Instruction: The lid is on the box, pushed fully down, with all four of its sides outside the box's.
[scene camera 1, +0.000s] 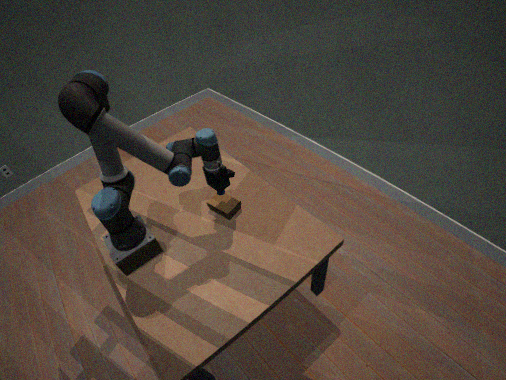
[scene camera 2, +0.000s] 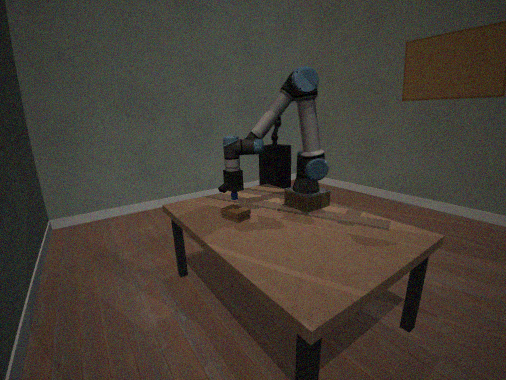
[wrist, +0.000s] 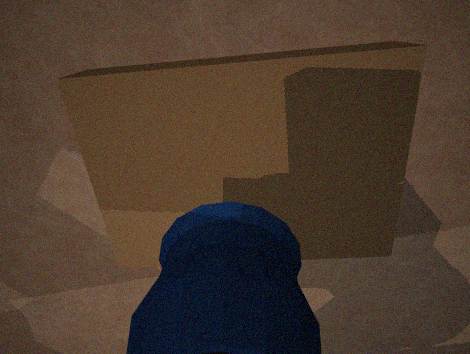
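Seen in the pictures: hand at its tool point: (scene camera 1: 221, 192) (scene camera 2: 234, 198) (wrist: 229, 263); arm's base at its link origin: (scene camera 1: 129, 236) (scene camera 2: 305, 189).
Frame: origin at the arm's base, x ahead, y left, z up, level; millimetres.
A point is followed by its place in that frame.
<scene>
The brown lid (scene camera 1: 223, 202) {y -152, x 404, z -46 mm} (scene camera 2: 235, 209) {y -137, x 415, z -46 mm} (wrist: 200, 125) {y -130, x 430, z -46 mm} lies over the box on the table, with its top face up and looking about level. The box is hidden or merges with the lid's dark sides, so I cannot tell the seam between them or whether every lid side is outside the box's. My gripper, a blue suction cup (scene camera 1: 221, 192) (scene camera 2: 234, 198) (wrist: 230, 215), is open and empty. It hangs a little above the lid, with a gap between them in the second scene view. In the wrist view the cup covers the lid's near edge in part.
The wooden table (scene camera 1: 305, 235) {y -529, x 509, z -96 mm} (scene camera 2: 310, 270) {y 425, x 545, z -96 mm} carries the lidded box and the arm's square base (scene camera 1: 135, 257) {y -88, x -37, z -29 mm} (scene camera 2: 307, 200) {y 82, x 97, z -26 mm}. Shadows of the arm fall across the table and the lid. A black cabinet (scene camera 2: 275, 165) stands behind the table.
</scene>
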